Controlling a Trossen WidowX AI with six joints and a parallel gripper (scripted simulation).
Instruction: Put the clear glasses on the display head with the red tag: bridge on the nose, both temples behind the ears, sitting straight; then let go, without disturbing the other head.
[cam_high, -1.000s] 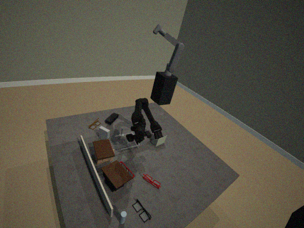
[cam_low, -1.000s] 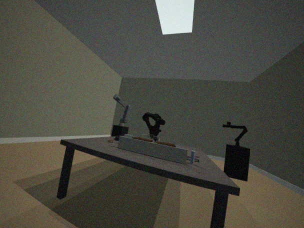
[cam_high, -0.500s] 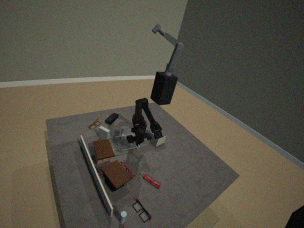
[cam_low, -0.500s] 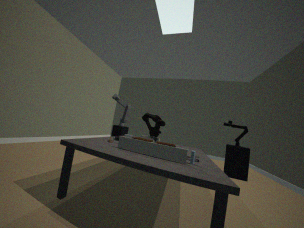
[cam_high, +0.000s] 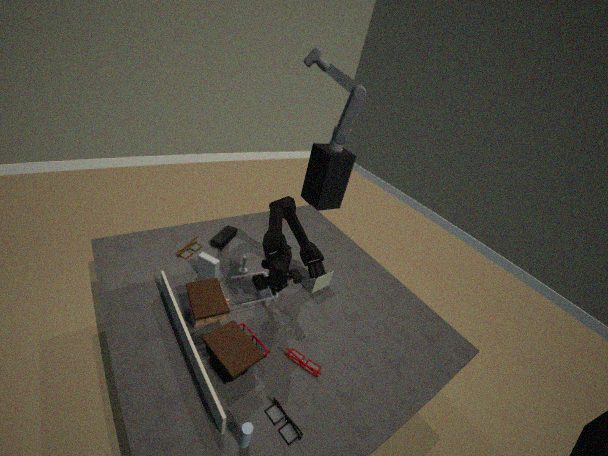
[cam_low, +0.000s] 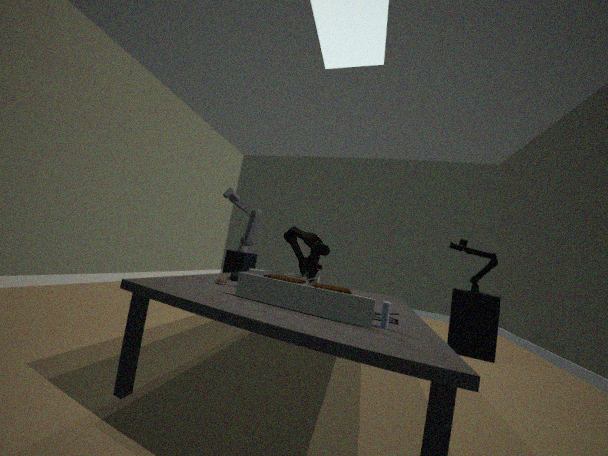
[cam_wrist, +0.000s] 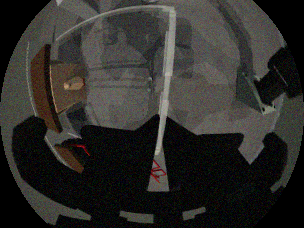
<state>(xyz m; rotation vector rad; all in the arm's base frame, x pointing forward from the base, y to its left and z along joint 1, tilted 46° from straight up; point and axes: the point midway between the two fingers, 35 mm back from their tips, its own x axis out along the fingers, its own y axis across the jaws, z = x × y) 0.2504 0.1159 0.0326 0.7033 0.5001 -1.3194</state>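
Now: the brown-topped head 22 cm ahead of my gripper tip, 5 cm to the right of it and 3 cm below it. Round my gripper tip: pale rail (35 cm ahead, 7 cm to the left, 3 cm below); white block (18 cm ahead, 25 cm to the right, 3 cm below); stand (2 cm ahead, 25 cm to the right, 6 cm below).
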